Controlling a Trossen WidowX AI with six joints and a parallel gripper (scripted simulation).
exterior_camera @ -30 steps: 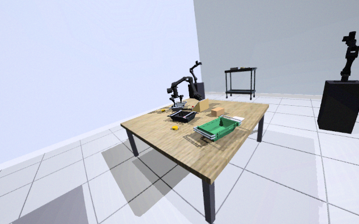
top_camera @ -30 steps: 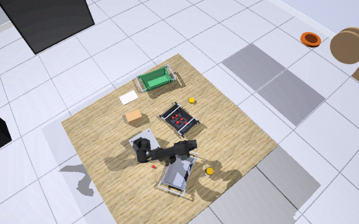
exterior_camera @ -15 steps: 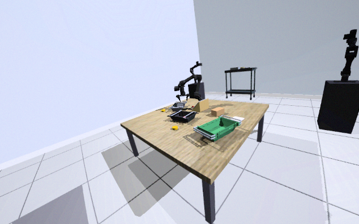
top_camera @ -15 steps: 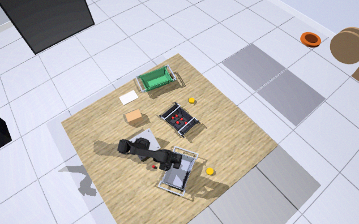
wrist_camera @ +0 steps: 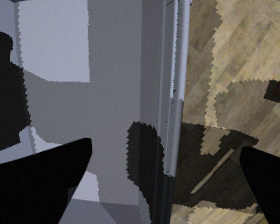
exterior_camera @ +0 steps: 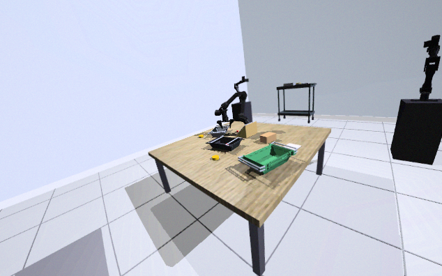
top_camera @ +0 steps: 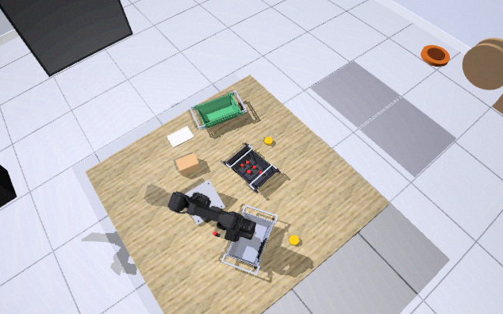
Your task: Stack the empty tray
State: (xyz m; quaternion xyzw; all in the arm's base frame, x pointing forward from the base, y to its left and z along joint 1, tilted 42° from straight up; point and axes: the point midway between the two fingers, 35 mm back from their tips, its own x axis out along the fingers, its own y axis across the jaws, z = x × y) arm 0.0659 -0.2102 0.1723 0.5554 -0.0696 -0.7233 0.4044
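Right now the grey tray is 70 mm to the right of my gripper tip, 40 mm ahead of it and 10 mm below it. The rest, counted from my gripper tip: tan box (530 mm to the left, 30 mm below, 30 mm ahead); then small red cube (90 mm to the left, 90 mm behind, 50 mm below); then white card (760 mm to the left, 110 mm ahead, 50 mm below).
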